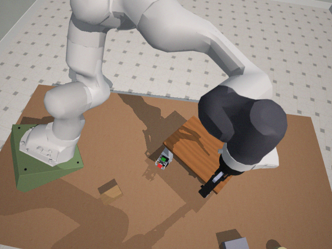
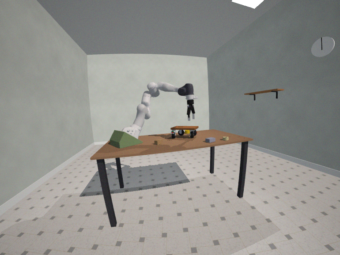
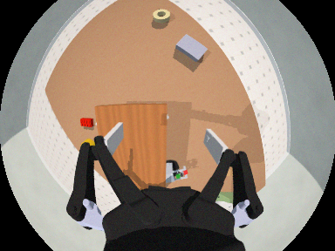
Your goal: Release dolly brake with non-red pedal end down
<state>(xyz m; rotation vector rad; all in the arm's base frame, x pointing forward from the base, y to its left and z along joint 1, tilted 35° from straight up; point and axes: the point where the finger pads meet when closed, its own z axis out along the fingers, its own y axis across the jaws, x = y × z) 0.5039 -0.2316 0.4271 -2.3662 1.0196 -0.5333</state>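
My gripper is now 21 cm past the caster brake pedal, 15 cm above it and 8 cm to the right of it. The rest, counted from my hand: grey block: 21 cm below, 20 cm to the right, 13 cm ahead; tape roll: 31 cm ahead, 22 cm below, 20 cm to the right; red brick: 30 cm to the left, 22 cm below, 17 cm ahead.
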